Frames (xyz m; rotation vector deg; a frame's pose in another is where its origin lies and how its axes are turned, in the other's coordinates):
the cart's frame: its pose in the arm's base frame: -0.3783 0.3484 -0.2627 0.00 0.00 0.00
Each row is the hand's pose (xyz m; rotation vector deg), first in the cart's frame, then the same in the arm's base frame.
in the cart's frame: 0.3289 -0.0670 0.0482 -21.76 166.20 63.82
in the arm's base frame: -0.0494 0.2814 -0.2145 -21.76 166.20 63.82
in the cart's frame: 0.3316 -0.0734 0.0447 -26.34 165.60 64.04
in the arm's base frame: -0.0467 0.2750 -0.2180 -26.34 165.60 64.04
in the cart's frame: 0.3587 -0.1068 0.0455 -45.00 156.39 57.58
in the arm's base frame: -0.0196 0.2416 -0.2172 -45.00 156.39 57.58
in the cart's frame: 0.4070 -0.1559 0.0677 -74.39 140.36 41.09
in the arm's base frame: 0.0287 0.1925 -0.1950 -74.39 140.36 41.09
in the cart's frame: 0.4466 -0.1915 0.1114 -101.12 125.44 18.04
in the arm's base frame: 0.0683 0.1569 -0.1513 -101.12 125.44 18.04
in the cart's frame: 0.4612 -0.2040 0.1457 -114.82 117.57 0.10
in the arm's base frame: 0.0829 0.1444 -0.1170 -114.82 117.57 0.10
